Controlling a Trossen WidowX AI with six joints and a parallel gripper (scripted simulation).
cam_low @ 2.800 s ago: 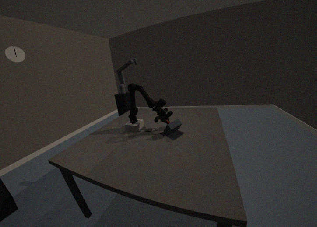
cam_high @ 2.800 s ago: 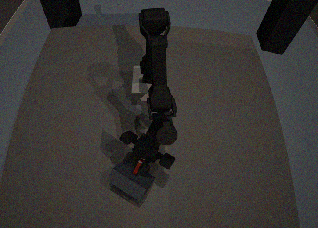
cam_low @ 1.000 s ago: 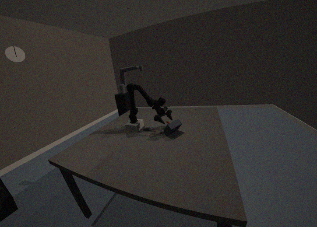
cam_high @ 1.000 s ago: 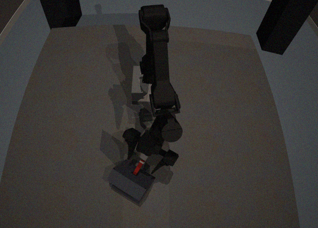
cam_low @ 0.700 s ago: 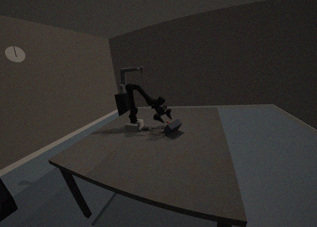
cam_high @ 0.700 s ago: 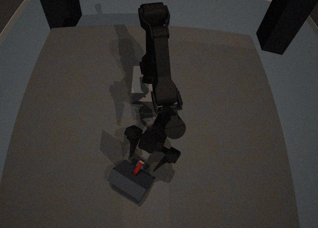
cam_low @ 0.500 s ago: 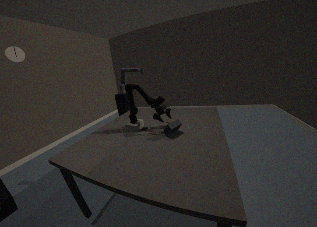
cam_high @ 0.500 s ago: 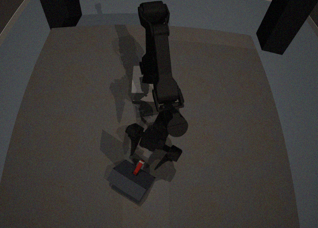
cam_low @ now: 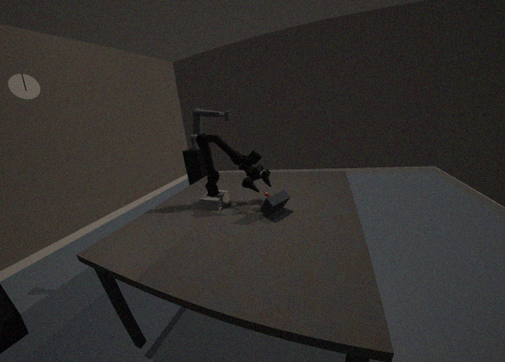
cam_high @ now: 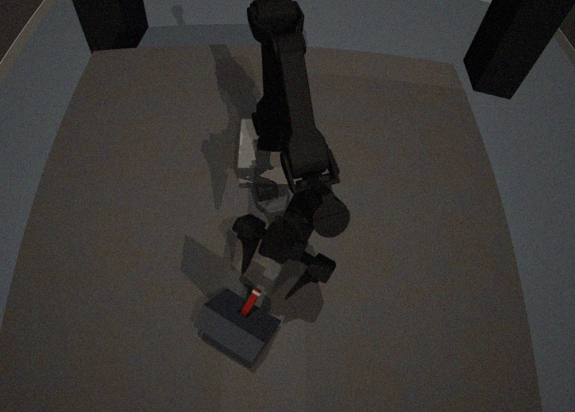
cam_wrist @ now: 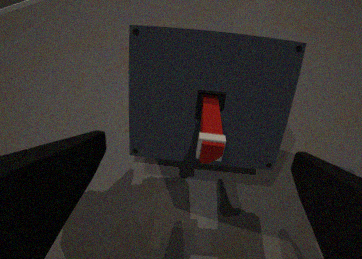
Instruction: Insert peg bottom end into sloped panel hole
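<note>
The red peg is 20 mm ahead of my gripper tip, 20 mm to the right of it and 30 mm below it. From my gripper tip the other things lie so: sloped panel: 70 mm ahead, 40 mm to the right, 60 mm below.
</note>
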